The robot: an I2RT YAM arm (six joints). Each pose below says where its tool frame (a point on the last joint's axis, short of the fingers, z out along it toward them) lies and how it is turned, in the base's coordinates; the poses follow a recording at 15 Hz.
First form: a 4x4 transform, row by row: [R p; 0 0 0 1], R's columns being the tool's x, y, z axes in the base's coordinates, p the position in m. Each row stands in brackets.
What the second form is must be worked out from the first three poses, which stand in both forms.
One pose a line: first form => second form
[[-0.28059 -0.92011 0.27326 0.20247], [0.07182 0.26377 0.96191 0.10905], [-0.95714 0.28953 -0.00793 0.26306], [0 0 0 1]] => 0.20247 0.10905 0.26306 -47.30 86.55 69.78
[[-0.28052 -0.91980 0.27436 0.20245], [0.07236 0.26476 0.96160 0.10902], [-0.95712 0.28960 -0.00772 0.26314], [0 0 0 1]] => 0.20245 0.10902 0.26314 -47.24 86.56 69.74
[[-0.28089 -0.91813 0.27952 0.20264], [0.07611 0.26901 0.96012 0.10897], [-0.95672 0.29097 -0.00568 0.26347], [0 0 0 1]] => 0.20264 0.10897 0.26347 -46.86 86.58 69.63
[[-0.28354 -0.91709 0.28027 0.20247], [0.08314 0.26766 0.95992 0.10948], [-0.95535 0.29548 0.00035 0.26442], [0 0 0 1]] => 0.20247 0.10948 0.26442 -46.47 86.43 69.96
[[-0.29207 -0.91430 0.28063 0.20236], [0.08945 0.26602 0.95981 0.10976], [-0.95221 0.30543 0.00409 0.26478], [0 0 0 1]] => 0.20236 0.10976 0.26478 -45.95 86.58 70.49
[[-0.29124 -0.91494 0.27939 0.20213], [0.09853 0.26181 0.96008 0.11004], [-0.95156 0.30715 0.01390 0.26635], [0 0 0 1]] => 0.20213 0.11004 0.26635 -45.67 86.10 70.89
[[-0.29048 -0.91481 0.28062 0.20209], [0.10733 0.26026 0.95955 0.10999], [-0.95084 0.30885 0.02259 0.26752], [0 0 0 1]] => 0.20209 0.10999 0.26752 -45.29 85.72 71.15
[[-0.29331 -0.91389 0.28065 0.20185], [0.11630 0.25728 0.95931 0.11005], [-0.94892 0.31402 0.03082 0.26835], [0 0 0 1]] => 0.20185 0.11005 0.26835 -44.85 85.46 71.60
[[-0.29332 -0.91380 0.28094 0.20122], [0.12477 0.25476 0.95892 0.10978], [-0.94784 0.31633 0.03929 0.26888], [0 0 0 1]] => 0.20122 0.10978 0.26888 -44.50 85.09 71.92
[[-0.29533 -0.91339 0.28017 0.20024], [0.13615 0.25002 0.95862 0.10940], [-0.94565 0.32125 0.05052 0.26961], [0 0 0 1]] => 0.20024 0.10940 0.26961 -44.02 84.66 72.48
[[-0.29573 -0.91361 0.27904 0.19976], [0.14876 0.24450 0.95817 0.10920], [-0.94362 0.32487 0.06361 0.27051], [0 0 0 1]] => 0.19976 0.10920 0.27051 -43.55 84.08 73.05
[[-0.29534 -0.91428 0.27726 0.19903], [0.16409 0.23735 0.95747 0.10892], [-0.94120 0.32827 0.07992 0.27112], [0 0 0 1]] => 0.19903 0.10892 0.27112 -43.02 83.31 73.73
